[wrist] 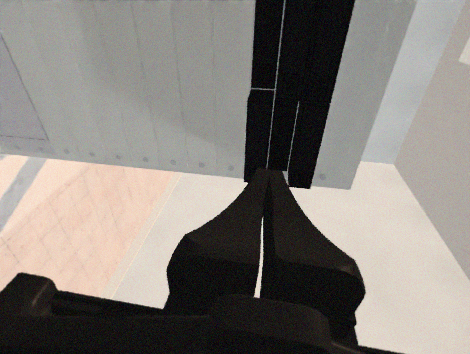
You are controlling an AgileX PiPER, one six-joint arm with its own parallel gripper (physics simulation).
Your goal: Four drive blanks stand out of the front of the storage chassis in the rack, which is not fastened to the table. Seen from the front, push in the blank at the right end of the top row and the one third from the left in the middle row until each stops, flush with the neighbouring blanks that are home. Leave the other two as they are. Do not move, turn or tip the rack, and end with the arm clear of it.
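A pale grey panelled face of the chassis in the rack (150,85) fills the upper part of the wrist view, with vertical seams and a line of small round dots near its lower edge. Right of its middle, narrow black strips (260,132) run down it, split by thin light lines. Which of them are blanks, and in which row, I cannot tell. My gripper (267,185) is shut with nothing seen between its fingers. Its tips overlap the lower ends of the left and middle strips. Whether they touch is hidden.
A grey strip of the face (345,130) lies right of the black strips, then a pale bluish band (395,110) and a grey surface (440,150). A whitish surface (395,250) lies below, and a pinkish patterned area (95,215) at lower left.
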